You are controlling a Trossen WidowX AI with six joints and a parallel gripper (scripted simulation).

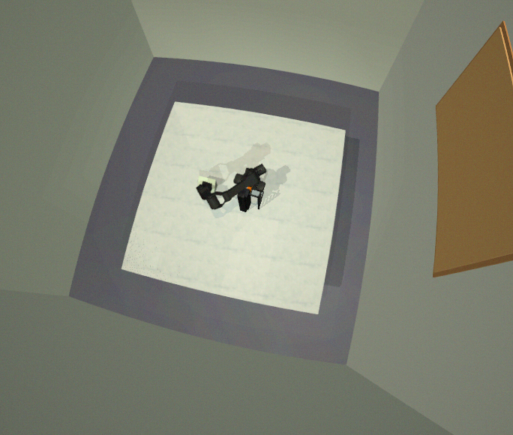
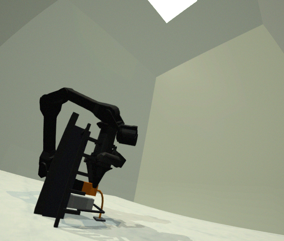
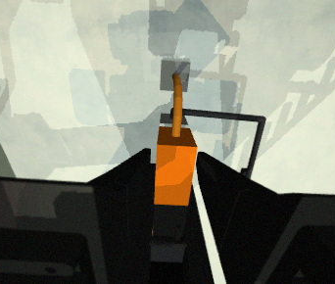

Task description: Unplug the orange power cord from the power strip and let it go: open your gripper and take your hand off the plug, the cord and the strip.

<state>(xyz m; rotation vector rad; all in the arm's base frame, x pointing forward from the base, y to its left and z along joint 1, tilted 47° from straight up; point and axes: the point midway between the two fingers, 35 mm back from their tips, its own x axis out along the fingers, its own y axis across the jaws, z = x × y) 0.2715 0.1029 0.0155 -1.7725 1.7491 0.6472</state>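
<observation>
Now: gripper tip 30 mm to the left of the orange plug. Also, from my gripper tip: dark pad: 50 mm to the left, 90 mm below.
</observation>
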